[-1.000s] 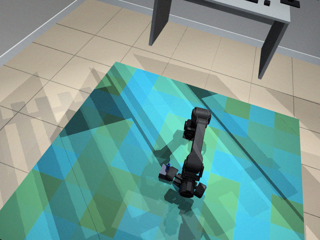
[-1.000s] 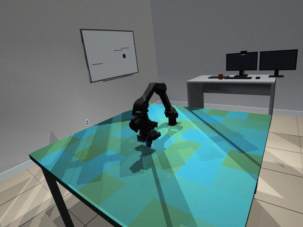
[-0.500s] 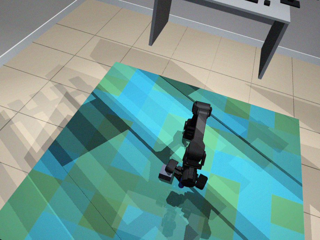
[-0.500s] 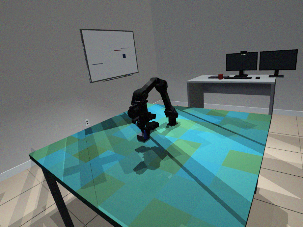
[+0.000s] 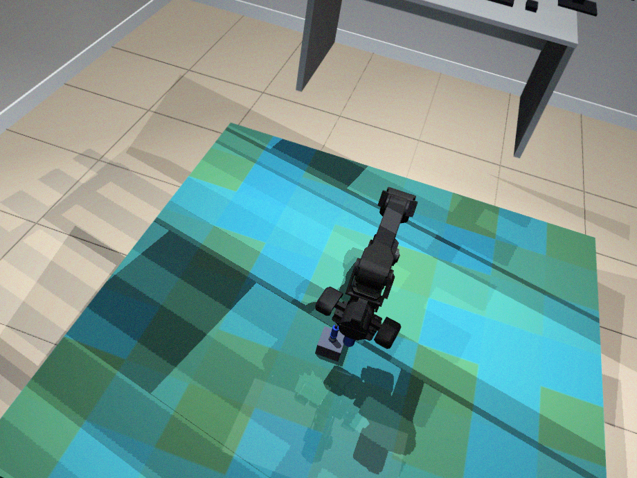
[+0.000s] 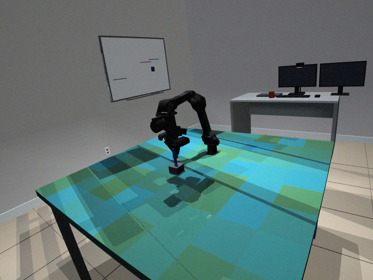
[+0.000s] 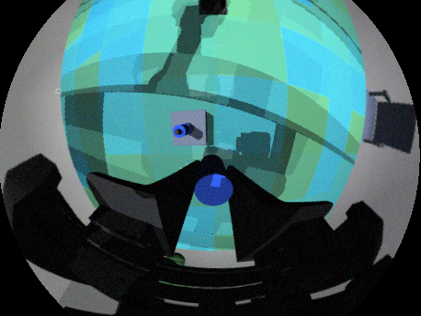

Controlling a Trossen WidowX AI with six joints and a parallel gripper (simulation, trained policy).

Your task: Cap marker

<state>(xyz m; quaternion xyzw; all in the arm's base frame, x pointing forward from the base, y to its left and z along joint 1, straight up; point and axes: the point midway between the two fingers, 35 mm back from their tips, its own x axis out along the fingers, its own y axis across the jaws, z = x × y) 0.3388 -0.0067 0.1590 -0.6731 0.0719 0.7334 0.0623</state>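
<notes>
The grey holder block is 11 cm below my gripper tip, 4 cm to the right of it and 3 cm behind it. Also, from my gripper tip: blue cap: 1 cm ahead, 1 cm above.
</notes>
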